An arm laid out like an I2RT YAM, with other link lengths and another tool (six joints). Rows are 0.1 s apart.
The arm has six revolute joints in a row. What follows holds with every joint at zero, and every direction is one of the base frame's. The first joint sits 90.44 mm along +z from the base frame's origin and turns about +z. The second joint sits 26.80 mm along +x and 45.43 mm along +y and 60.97 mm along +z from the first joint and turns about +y. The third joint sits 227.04 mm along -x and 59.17 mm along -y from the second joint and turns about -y. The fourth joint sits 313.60 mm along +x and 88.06 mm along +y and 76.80 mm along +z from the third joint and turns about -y. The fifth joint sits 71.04 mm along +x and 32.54 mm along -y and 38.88 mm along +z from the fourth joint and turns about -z. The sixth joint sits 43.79 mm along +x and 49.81 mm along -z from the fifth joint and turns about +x. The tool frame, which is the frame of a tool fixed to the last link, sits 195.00 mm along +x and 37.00 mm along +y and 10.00 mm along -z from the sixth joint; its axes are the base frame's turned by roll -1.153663, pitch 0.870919 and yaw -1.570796 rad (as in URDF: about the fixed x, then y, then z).
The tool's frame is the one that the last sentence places.
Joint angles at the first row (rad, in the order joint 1, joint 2, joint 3, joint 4, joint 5, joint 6):
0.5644 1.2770 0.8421 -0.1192 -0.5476 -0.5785
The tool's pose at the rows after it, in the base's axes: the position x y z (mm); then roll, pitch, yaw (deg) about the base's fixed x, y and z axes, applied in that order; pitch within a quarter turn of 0, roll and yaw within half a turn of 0:
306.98 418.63 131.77 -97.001 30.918 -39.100
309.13 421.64 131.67 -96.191 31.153 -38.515
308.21 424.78 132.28 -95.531 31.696 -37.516
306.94 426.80 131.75 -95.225 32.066 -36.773
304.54 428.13 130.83 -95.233 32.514 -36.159
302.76 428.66 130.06 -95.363 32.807 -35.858
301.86 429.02 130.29 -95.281 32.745 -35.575
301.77 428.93 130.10 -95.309 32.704 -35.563
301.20 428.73 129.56 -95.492 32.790 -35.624
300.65 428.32 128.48 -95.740 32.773 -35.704
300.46 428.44 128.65 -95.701 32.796 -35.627
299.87 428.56 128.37 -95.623 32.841 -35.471
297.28 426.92 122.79 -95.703 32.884 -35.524
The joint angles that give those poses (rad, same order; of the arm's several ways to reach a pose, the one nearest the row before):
0.5667 1.2949 0.8375 -0.0853 -0.5488 -0.5663
0.5667 1.3087 0.8375 -0.0582 -0.5552 -0.5602
0.5667 1.3190 0.8375 -0.0387 -0.5712 -0.5545
0.5667 1.3273 0.8375 -0.0273 -0.5838 -0.5526
0.5667 1.3331 0.8375 -0.0238 -0.5968 -0.5514
0.5667 1.3357 0.8375 -0.0246 -0.6044 -0.5510
0.5674 1.3354 0.8375 -0.0250 -0.6071 -0.5537
0.5674 1.3353 0.8375 -0.0258 -0.6071 -0.5549
0.5674 1.3354 0.8376 -0.0288 -0.6079 -0.5549
0.5674 1.3357 0.8375 -0.0330 -0.6079 -0.5571
0.5674 1.3357 0.8375 -0.0326 -0.6090 -0.5571
0.5674 1.3353 0.8352 -0.0300 -0.6113 -0.5571
0.5675 1.3285 0.8123 -0.0151 -0.6113 -0.5568

